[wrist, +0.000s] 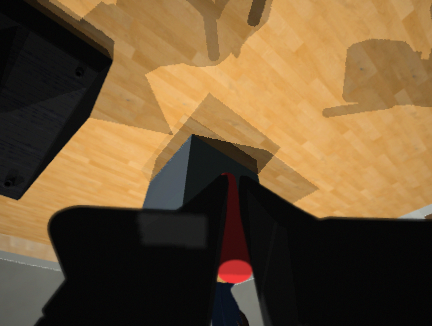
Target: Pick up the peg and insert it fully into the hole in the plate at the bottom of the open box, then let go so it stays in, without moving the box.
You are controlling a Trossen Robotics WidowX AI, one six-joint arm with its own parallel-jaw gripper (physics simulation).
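Places are measured from the arm's base along level axes (x ahead, y left, z up), in centimetres.
Where they show: gripper, fingertip midpoint: (232, 183).
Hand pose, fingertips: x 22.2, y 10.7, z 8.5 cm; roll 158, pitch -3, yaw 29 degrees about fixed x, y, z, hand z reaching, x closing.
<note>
Things, the pixels of their top centre, and the offset from my fingertips. Level surfaces: height alone.
- red peg at its top centre: (235, 287) dy -1.7, dx +0.8, dz +4.7 cm
- dark blue-grey box at its top centre: (199, 245) dy -20.4, dx +8.1, dz -5.5 cm
- wooden table at its surface level: dz -19.3 cm
The red peg (235, 235) is held between the two black fingers of my gripper (232, 183), which is shut on it. Its bright round end faces the camera and its far end points toward the box. The dark blue-grey box (169, 175) stands on the wooden table behind the fingertips. Its left outer side and part of a darker face show. The fingers cover the rest of the box. The plate and its hole do not show, and I cannot tell how the peg's far end stands to the hole.
A black block-like body with screw holes (55, 100), likely the robot's base, is at the upper left. The wooden table (300, 145) carries several shadows. A grey surface (30, 290) shows beyond the table's edge at the lower left.
</note>
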